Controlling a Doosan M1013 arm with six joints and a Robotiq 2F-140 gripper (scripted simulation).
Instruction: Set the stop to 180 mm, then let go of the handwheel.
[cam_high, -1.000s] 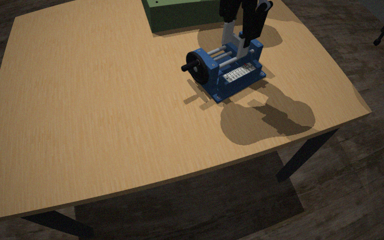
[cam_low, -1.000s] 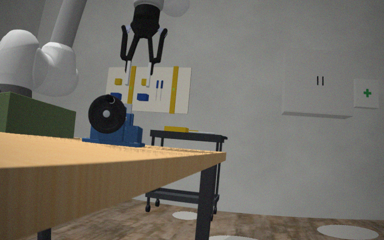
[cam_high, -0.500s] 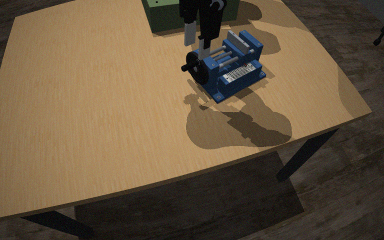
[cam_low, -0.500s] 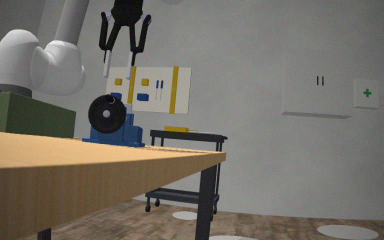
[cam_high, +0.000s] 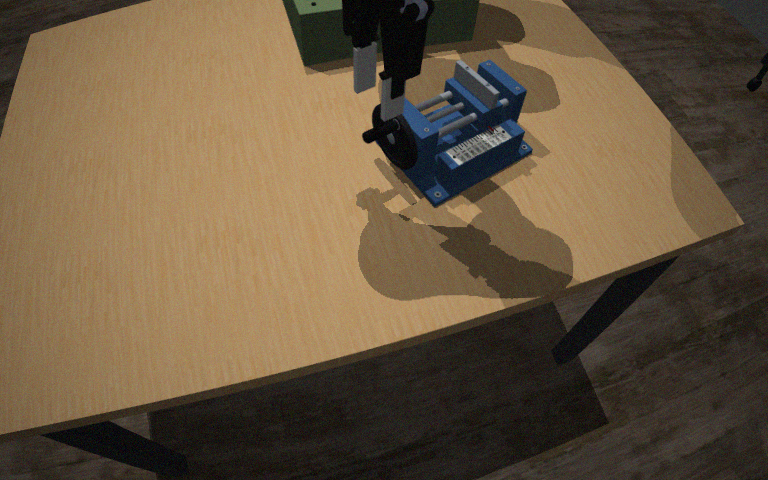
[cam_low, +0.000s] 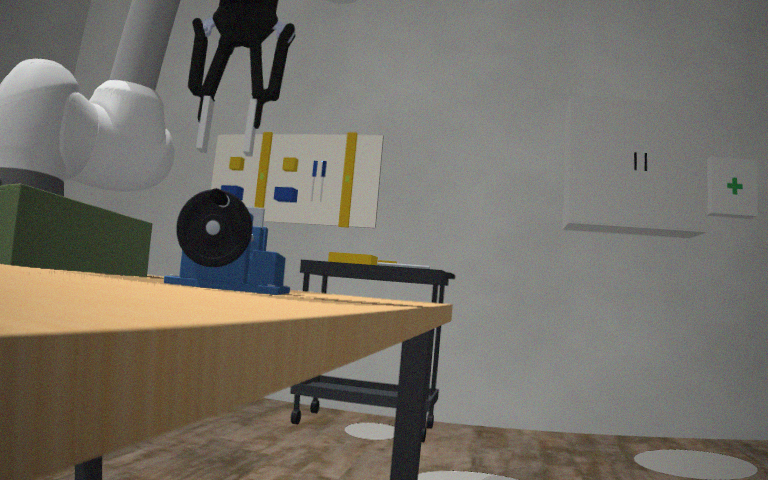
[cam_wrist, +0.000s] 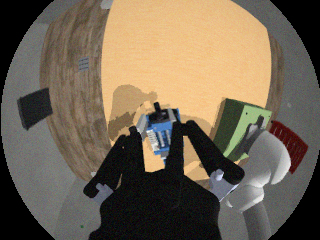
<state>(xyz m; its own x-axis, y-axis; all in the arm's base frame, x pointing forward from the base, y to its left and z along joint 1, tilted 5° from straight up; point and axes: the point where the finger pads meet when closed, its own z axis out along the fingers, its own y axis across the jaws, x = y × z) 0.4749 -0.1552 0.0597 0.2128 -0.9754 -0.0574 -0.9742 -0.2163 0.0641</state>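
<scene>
Now: the handwheel 1 cm behind my hand, 2 cm to the left of it and 9 cm below it. Also, from my hand: stop plate 4 cm behind, 17 cm to the left, 10 cm below.
</scene>
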